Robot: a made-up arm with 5 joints.
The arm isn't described. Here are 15 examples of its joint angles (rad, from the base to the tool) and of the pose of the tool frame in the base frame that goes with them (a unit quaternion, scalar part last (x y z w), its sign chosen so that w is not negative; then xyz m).
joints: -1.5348 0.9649 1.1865 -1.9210 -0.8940
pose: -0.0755 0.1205 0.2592 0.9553 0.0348 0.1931 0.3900
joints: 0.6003 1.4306 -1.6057 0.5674 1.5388
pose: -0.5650 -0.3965 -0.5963 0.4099 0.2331 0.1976 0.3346
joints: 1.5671 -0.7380 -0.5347 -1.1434 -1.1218
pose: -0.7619 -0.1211 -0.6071 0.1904 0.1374 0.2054 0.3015
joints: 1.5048 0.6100 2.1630 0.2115 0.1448
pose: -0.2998 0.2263 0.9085 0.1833 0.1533 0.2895 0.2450
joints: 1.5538 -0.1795 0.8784 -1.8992 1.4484
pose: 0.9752 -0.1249 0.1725 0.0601 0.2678 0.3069 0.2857
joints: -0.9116 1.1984 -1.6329 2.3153 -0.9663
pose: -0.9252 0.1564 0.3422 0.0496 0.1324 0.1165 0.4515
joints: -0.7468 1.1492 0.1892 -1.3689 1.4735
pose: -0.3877 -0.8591 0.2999 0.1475 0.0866 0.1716 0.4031
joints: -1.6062 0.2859 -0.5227 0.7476 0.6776
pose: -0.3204 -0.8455 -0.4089 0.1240 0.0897 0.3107 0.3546
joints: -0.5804 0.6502 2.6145 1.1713 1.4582
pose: 0.7535 -0.2695 -0.5488 0.2417 0.2018 0.1759 0.2764
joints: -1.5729 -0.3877 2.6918 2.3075 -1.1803
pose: 0.6171 0.6786 0.2352 0.3216 0.1257 0.2461 0.3687
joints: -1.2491 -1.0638 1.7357 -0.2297 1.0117
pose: 0.7383 0.0449 -0.6431 0.1984 0.0570 0.2699 0.1811
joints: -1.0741 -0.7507 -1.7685 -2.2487 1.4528
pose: -0.6189 0.4121 -0.1247 0.6570 0.2047 0.2433 0.2944
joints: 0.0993 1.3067 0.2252 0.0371 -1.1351
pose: 0.1591 0.1286 -0.3352 0.9197 0.2457 0.2073 0.2979
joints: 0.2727 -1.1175 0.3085 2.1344 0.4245
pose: -0.3321 -0.4854 0.0081 0.8087 0.0559 0.2847 0.3732
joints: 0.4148 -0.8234 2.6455 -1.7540 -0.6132
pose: 0.6003 -0.6681 -0.4393 0.0158 0.0952 0.2783 0.3783
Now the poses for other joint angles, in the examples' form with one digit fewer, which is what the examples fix.
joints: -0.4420 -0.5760 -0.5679 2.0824 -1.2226
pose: 0.453 0.008 -0.418 0.787 0.133 0.347 0.326
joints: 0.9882 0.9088 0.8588 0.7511 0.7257
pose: -0.570 -0.039 0.473 0.670 0.240 0.311 0.219
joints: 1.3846 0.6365 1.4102 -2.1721 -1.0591
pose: -0.267 -0.719 -0.520 0.376 0.261 0.255 0.198
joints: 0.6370 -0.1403 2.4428 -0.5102 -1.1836
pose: -0.740 0.512 0.318 0.299 0.153 0.254 0.364
